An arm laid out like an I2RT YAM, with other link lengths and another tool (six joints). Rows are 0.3 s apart.
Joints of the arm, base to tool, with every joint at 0 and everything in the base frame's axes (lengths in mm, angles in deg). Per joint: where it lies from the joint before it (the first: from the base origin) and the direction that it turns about. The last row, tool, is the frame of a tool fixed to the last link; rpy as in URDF.
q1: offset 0 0 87.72 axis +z
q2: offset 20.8 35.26 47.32 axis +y
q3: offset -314.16 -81.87 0 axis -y
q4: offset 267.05 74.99 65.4 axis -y
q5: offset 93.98 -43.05 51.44 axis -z
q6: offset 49.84 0 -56.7 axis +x
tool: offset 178 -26 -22 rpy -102.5 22.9 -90
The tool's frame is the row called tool.
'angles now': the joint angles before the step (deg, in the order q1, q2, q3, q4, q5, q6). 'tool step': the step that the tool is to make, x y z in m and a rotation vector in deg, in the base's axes. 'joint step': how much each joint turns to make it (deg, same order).
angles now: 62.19 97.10 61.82 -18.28 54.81 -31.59
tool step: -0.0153 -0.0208 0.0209 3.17 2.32 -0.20
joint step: -0.28 -6.59 0.02 -7.61 -2.91 3.37
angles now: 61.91 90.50 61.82 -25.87 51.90 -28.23
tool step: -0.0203 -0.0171 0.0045 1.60 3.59 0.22
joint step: 0.45 -4.64 -0.01 -7.76 -3.13 3.73
